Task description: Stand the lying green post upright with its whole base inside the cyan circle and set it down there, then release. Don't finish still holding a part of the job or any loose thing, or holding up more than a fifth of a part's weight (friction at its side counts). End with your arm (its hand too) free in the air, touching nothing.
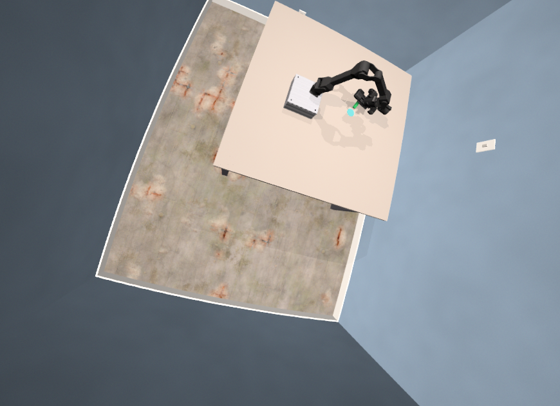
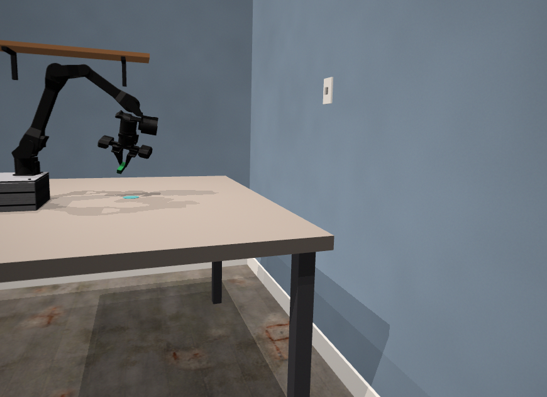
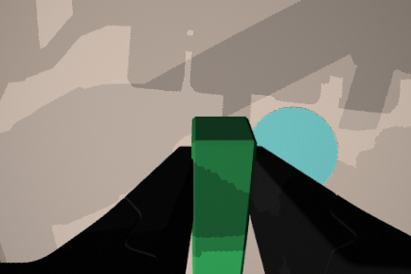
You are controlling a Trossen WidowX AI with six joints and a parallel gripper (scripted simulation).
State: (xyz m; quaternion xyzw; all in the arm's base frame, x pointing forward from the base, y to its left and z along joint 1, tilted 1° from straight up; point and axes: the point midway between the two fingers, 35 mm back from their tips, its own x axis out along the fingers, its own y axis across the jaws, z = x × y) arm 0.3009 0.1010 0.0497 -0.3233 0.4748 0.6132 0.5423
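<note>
The cyan circle is 150 mm below my hand and 20 mm ahead of it. Also, from my hand: green post (40 mm below, 10 mm to the right, 10 mm behind).
</note>
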